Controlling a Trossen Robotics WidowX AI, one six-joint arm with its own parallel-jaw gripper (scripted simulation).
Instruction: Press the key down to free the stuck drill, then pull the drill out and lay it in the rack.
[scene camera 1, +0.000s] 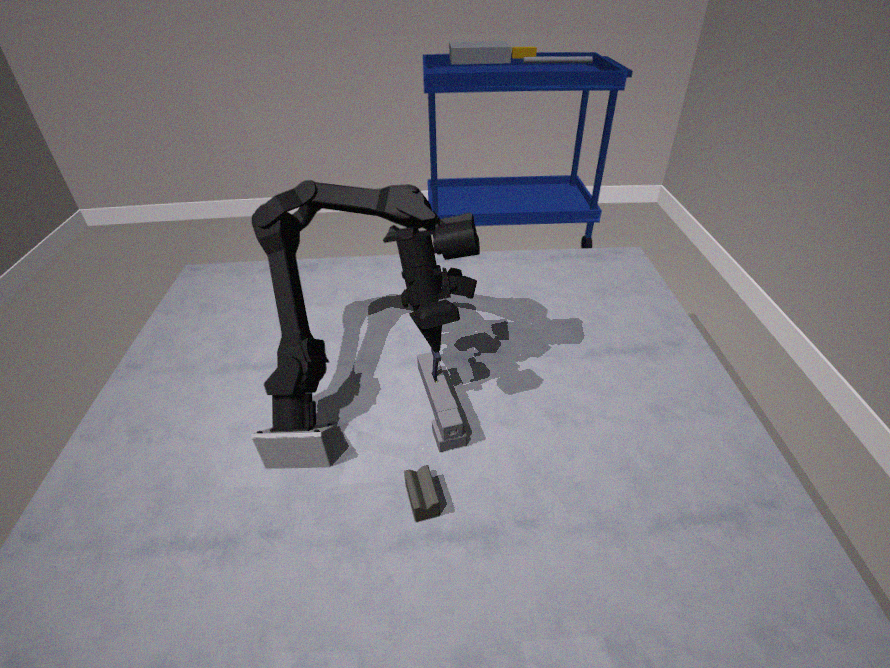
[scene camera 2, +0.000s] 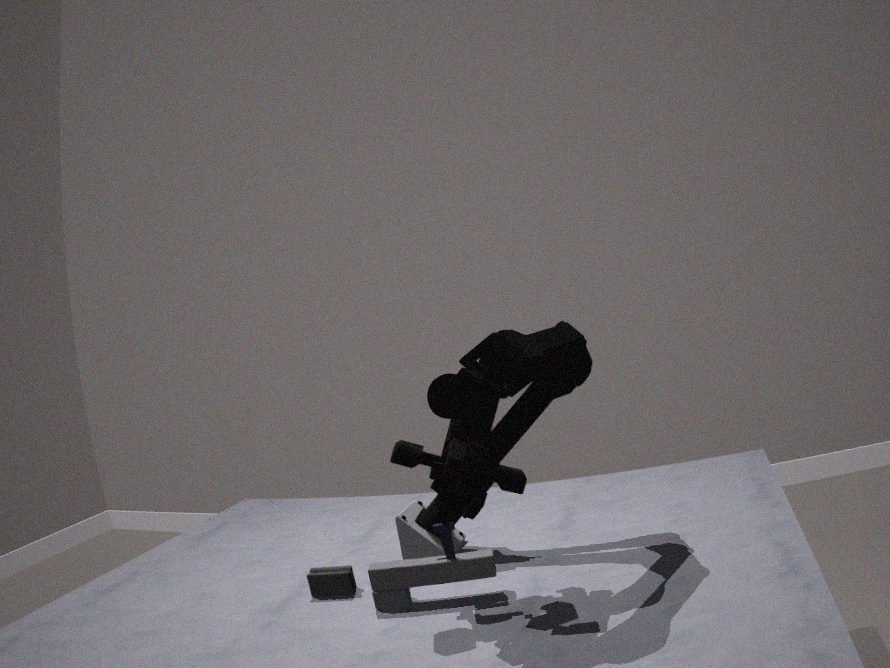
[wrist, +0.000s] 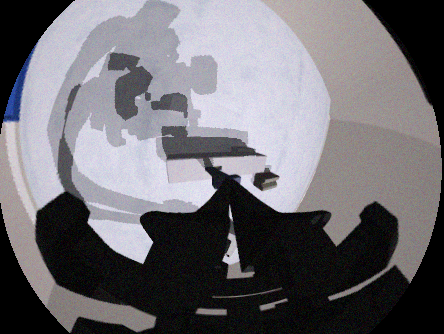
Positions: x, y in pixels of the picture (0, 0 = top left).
Labels:
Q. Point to the gripper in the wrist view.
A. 228, 182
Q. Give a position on a grey housing block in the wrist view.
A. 181, 168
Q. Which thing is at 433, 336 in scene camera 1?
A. The gripper.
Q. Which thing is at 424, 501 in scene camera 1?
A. A rack.

